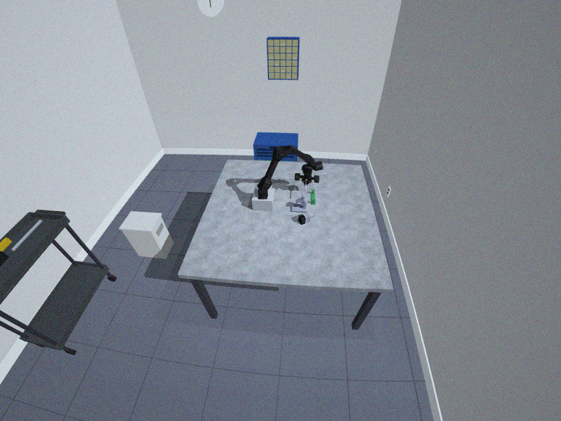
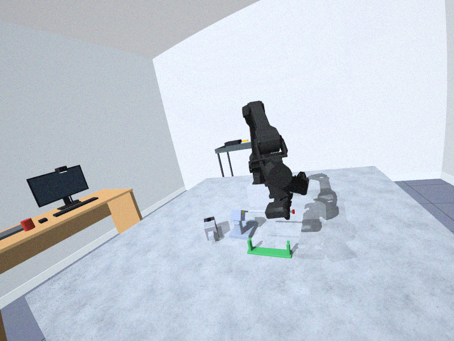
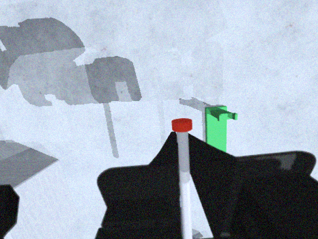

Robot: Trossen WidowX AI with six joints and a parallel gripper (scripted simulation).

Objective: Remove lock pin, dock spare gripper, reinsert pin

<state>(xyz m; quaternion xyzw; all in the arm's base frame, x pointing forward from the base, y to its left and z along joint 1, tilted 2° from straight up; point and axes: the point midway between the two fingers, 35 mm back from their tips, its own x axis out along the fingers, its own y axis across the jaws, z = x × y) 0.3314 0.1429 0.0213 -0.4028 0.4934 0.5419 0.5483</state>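
My gripper tip is 6 cm to the left of the green cradle, 6 cm short of it and 6 cm above it. From my gripper tip the other things lie so: spare gripper (30 cm to the right, 6 cm below, 1 cm behind); mount (18 cm to the right, 4 cm behind, 3 cm below).
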